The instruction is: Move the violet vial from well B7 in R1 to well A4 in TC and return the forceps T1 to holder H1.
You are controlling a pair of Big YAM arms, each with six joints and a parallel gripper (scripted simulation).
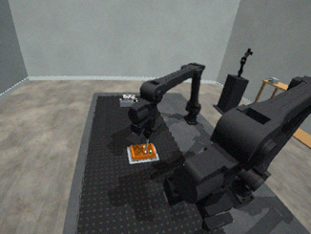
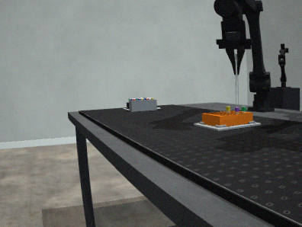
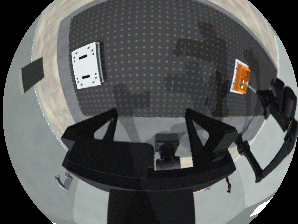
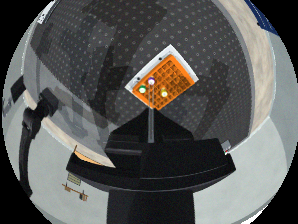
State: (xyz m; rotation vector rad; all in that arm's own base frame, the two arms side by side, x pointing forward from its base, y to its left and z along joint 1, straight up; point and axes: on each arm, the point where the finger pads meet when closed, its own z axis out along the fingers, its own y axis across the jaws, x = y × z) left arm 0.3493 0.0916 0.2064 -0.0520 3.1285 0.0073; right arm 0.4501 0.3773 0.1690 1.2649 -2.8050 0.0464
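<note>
Right now the orange tube carrier is 1 cm ahead of my right hand, 3 cm to the right of it and 13 cm below it.
</note>
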